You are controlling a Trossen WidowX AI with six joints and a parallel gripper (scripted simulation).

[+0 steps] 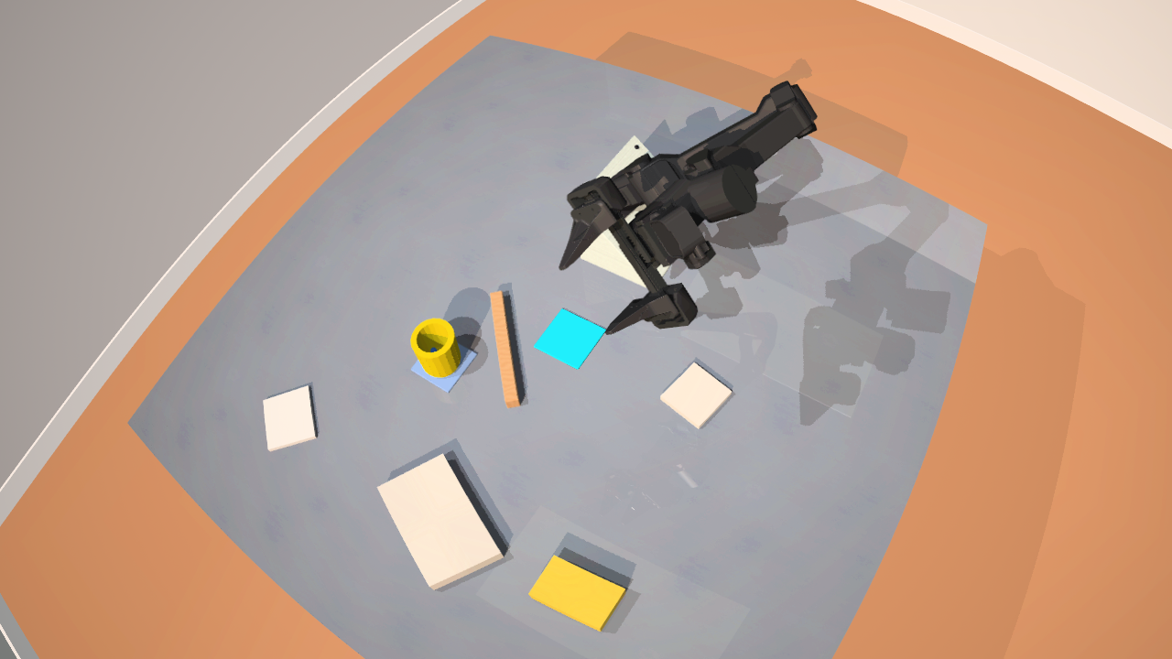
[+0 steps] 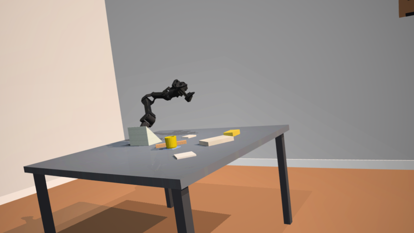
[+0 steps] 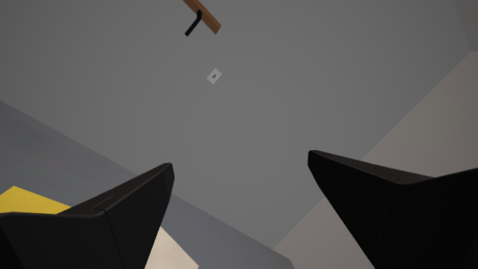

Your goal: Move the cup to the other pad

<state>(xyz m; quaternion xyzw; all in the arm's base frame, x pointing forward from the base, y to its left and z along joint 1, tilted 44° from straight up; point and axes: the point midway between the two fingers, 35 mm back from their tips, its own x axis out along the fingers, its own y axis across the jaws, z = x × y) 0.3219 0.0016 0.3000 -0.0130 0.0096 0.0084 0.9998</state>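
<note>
Now: the yellow cup 40 mm ahead of my gripper tip, 290 mm to the right of it and 320 mm below it. Also, from my gripper tip: wooden strip 40 mm behind, 220 mm to the right, 350 mm below; then yellow block 210 mm ahead, 120 mm to the left, 340 mm below; then cyan pad 110 mm behind, 150 mm to the right, 360 mm below.
</note>
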